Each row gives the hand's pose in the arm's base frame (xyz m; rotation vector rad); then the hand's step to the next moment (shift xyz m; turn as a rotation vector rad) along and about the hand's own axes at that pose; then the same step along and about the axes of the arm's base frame.
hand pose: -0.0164 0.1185 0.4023 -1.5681 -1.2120 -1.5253
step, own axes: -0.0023 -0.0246 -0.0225 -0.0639 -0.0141 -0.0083
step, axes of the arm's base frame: -0.0312 -0.0115 -0.0032 -0.0102 -0.0139 -0.0637
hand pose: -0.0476 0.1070 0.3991 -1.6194 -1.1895 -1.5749
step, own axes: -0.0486 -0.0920 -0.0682 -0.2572 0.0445 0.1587
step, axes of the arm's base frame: -0.1080 -0.0297 -0.0543 0.1364 0.0690 -0.2645
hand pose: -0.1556 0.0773 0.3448 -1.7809 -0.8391 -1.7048
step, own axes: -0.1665 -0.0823 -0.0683 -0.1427 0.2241 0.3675
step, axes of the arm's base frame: -0.1086 -0.0083 -0.1652 0.4107 0.1128 -0.1558
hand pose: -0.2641 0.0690 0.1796 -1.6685 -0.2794 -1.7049
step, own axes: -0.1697 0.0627 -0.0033 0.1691 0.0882 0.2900
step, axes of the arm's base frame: 0.0192 0.0105 -0.1796 0.2975 0.0572 0.1695
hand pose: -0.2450 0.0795 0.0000 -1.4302 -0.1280 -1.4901
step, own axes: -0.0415 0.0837 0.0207 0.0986 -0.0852 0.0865
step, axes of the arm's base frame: 0.0629 -0.0020 -0.0721 0.0221 0.0423 0.1489
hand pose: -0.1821 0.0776 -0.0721 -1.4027 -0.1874 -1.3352
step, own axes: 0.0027 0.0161 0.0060 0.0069 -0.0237 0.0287
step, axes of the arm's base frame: 0.0163 -0.0026 -0.0056 0.0018 0.0265 0.0270
